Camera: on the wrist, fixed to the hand. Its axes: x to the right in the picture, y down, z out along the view.
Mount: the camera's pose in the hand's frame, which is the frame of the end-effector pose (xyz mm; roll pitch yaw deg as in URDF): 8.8 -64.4 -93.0 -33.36 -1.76 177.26
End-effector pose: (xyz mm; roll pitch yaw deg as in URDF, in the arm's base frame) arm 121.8 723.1 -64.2 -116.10 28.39 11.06
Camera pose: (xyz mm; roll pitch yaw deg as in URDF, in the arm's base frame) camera 186.1 679.4 18.5 82.89 -25.15 -169.36
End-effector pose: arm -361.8 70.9 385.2 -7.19 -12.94 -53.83
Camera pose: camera -406.6 4.2 305.1 -26.85 11.52 123.17
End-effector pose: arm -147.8 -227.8 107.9 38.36 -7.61 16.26
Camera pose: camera -127.1 -214.2 -2.8 -71.87 4.53 -164.80
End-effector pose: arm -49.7 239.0 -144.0 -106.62 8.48 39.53
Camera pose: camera 12.1 198.3 -58.0 73.33 -5.35 -141.38
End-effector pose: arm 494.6 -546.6 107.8 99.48 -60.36 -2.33
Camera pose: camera 545.0 -446.2 91.6 -129.35 57.88 -178.21
